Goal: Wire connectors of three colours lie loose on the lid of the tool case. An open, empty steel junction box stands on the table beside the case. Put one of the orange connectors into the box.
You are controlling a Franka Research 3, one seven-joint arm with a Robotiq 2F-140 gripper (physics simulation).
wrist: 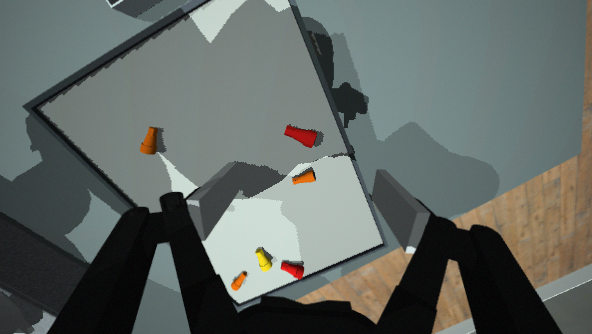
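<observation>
Three orange connectors lie on the pale lid (225, 90) of the tool case. One orange connector (149, 141) is at the left of the lid, one orange connector (304, 177) is near its right edge, and a smaller-looking orange connector (239, 281) is at the bottom corner. My gripper (305, 180) is wide open and empty above the lid; the second orange connector shows between its fingers, a little above the line of the fingertips in the view. The steel junction box (145, 9) is cut off by the top left edge of the view, and its inside is mostly out of sight.
A red connector (301, 136) lies above the middle orange one. A yellow connector (263, 259) and another red connector (292, 269) lie near the lid's bottom edge. A dark block (40, 260) is at the lower left. Wooden floor (530, 210) shows beyond the table's edge at the right.
</observation>
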